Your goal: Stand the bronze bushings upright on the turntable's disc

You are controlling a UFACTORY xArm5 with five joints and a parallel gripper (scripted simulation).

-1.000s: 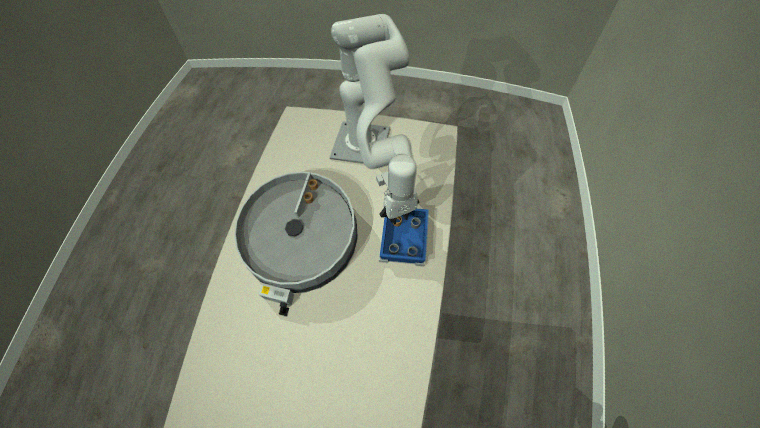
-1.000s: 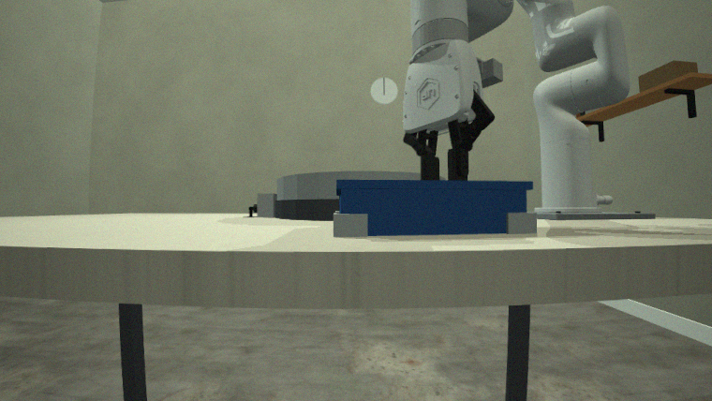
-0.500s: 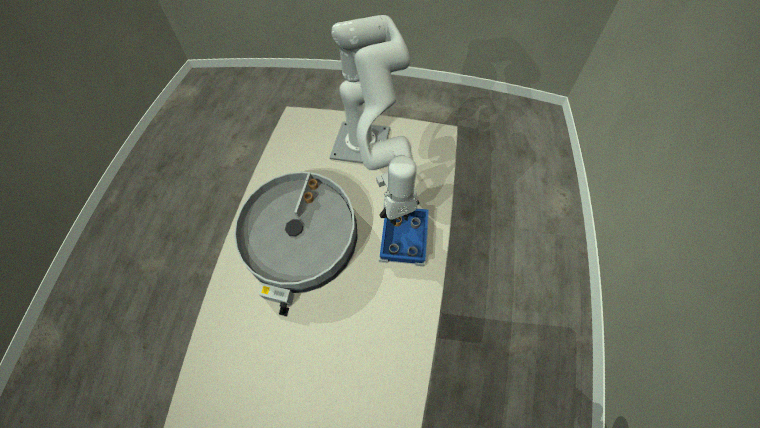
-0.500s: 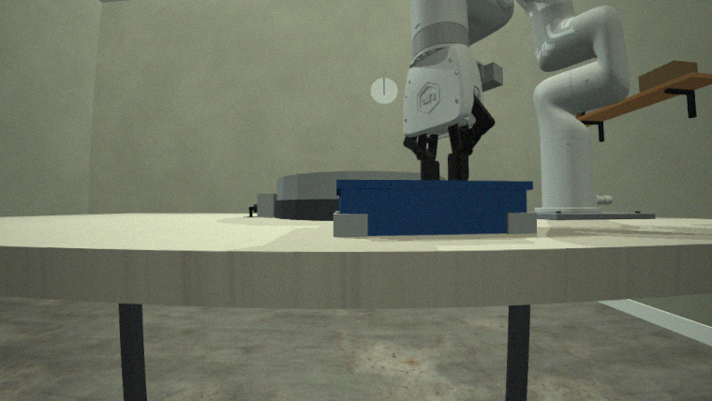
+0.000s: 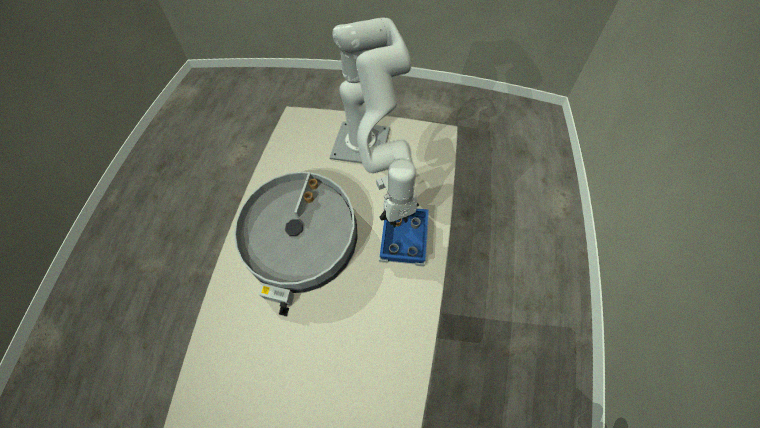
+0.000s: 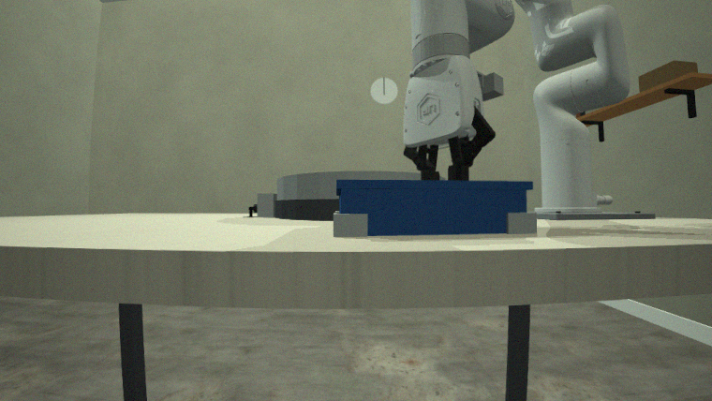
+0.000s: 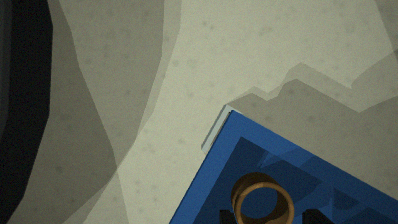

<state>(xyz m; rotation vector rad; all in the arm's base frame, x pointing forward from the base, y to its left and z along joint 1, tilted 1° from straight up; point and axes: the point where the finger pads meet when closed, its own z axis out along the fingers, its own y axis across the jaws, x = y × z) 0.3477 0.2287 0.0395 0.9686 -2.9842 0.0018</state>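
Right now the blue crate is 4 cm ahead of my hand, 3 cm to the left of it and 3 cm below it. From my hand the other things lie so: grey turntable disc 11 cm ahead, 34 cm to the right.
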